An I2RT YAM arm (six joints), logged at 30 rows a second.
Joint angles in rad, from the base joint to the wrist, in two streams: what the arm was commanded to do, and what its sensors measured. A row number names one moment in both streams.
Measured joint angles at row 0:
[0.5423 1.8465 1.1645 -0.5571 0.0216 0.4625]
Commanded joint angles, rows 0 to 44:
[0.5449 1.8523 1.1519 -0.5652 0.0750 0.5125]
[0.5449 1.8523 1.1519 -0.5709 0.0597 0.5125]
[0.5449 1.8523 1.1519 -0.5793 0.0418 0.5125]
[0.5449 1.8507 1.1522 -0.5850 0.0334 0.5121]
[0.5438 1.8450 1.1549 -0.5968 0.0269 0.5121]
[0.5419 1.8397 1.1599 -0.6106 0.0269 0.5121]
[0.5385 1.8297 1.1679 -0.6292 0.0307 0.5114]
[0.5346 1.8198 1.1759 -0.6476 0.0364 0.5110]
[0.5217 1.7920 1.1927 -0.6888 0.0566 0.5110]
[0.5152 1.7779 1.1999 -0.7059 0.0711 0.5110]
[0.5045 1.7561 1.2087 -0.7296 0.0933 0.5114]
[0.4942 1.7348 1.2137 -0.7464 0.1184 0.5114]
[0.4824 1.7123 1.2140 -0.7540 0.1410 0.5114]
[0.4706 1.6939 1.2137 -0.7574 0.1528 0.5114]
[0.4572 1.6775 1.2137 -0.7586 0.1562 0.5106]
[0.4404 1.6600 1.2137 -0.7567 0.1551 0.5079]
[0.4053 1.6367 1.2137 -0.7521 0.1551 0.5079]
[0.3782 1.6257 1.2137 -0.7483 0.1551 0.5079]
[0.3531 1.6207 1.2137 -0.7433 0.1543 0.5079]
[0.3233 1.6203 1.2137 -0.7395 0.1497 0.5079]
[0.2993 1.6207 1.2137 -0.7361 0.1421 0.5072]
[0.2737 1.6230 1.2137 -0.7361 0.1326 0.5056]
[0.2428 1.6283 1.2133 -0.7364 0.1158 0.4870]
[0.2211 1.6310 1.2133 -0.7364 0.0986 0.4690]
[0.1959 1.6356 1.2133 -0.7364 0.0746 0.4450]
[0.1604 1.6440 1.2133 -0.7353 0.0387 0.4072]
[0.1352 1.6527 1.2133 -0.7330 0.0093 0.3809]
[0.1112 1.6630 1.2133 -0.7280 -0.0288 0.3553]
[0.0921 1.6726 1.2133 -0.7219 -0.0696 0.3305]
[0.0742 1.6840 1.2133 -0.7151 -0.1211 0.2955]
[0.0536 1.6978 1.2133 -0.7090 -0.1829 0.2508]
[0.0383 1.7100 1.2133 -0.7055 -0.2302 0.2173]
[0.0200 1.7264 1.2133 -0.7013 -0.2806 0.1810]
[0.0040 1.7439 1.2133 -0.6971 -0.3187 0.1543]
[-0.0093 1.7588 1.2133 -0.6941 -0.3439 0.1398]
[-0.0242 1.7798 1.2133 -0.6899 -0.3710 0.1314]
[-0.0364 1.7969 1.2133 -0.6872 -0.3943 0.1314]
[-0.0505 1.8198 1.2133 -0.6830 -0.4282 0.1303]
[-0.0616 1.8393 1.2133 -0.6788 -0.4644 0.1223]
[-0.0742 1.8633 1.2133 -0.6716 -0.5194 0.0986]
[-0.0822 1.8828 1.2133 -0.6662 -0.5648 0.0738]
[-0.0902 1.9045 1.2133 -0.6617 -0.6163 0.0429]
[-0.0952 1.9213 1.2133 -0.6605 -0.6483 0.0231]
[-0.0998 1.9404 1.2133 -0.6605 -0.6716 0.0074]
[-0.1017 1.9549 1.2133 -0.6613 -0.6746 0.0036]
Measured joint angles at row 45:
[-0.0906 1.9148 1.2037 -0.6609 -0.5171 0.0925]
